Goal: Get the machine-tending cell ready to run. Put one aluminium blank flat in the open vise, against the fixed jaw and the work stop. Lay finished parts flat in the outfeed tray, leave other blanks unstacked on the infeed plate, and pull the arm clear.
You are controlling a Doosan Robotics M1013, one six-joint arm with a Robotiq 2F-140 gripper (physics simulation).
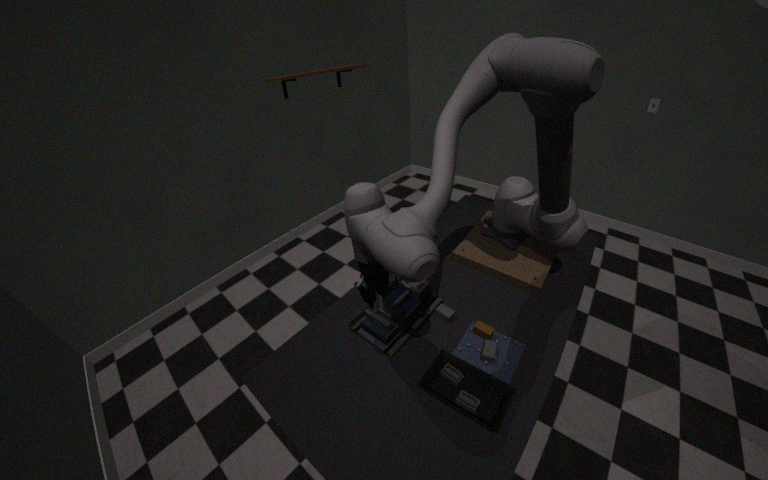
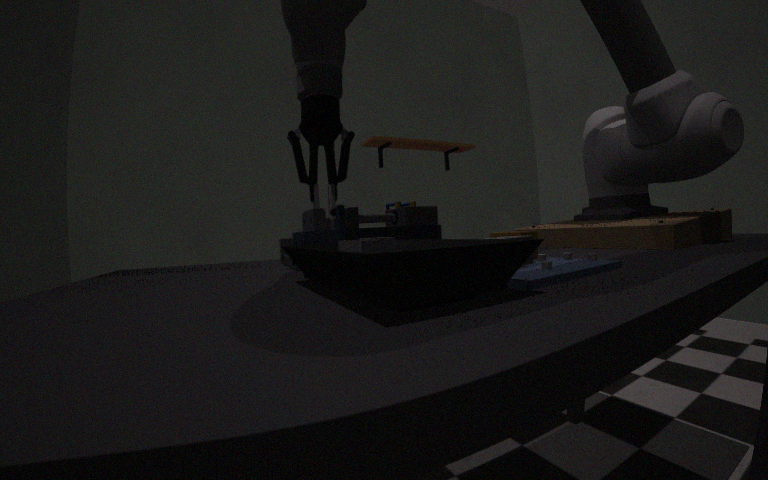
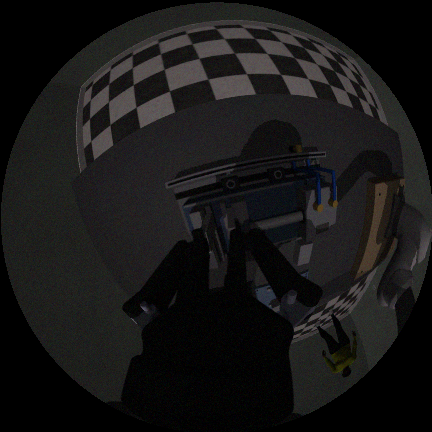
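Seen in the pictures: gripper, fingertip midpoint: (image 1: 377, 310) (image 3: 220, 217); arm's base, link origin: (image 1: 507, 233) (image 2: 620, 217) (image 3: 394, 215).
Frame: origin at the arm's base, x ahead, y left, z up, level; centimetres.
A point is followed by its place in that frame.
Note:
My gripper (image 2: 323, 210) {x 72.4, y -2.6, z 2.0 cm} (image 3: 220, 217) {x 72.4, y -2.6, z 2.0 cm} points down over the vise (image 1: 376, 328) {x 76.5, y 1.7, z 0.0 cm} (image 2: 419, 216) {x 55.3, y 1.3, z 1.6 cm} (image 3: 274, 202) {x 63.5, y -4.1, z -0.1 cm}, its fingers slightly apart with no held part visible. The fingertips are low at the jaws at one end of the vise; it is too dark to tell whether a blank lies between the jaws. A grey block (image 1: 445, 310) {x 52.7, y 9.6, z -2.9 cm} (image 3: 305, 253) {x 52.6, y 9.3, z -2.9 cm} like a blank lies on the table beside the vise. A blank (image 1: 488, 349) {x 55.1, y 29.7, z -2.1 cm} lies on the blue infeed plate (image 1: 512, 353) {x 48.7, y 35.1, z -5.2 cm} (image 2: 557, 275) {x 55.2, y 39.6, z -5.3 cm}. Two finished parts (image 1: 451, 373) {x 69.6, y 27.7, z -1.3 cm} (image 1: 468, 400) {x 71.4, y 35.9, z -2.8 cm} lie apart in the black outfeed tray (image 1: 489, 393) {x 64.7, y 38.2, z -4.8 cm} (image 2: 419, 277) {x 69.7, y 44.8, z -3.5 cm}.
An orange-yellow block (image 1: 483, 329) {x 50.4, y 24.1, z -1.7 cm} stands at the infeed plate's edge. Blue rods with yellow ends (image 3: 327, 187) {x 55.3, y -7.7, z 3.5 cm} rise at the vise's far end. The arm base stands on a wooden board (image 1: 498, 263) {x 19.7, y 8.6, z -1.5 cm} (image 2: 600, 234) {x 22.5, y 14.0, z -3.3 cm} (image 3: 375, 230) {x 19.7, y 5.5, z -1.4 cm}. A wall shelf (image 1: 317, 72) (image 2: 419, 144) hangs behind.

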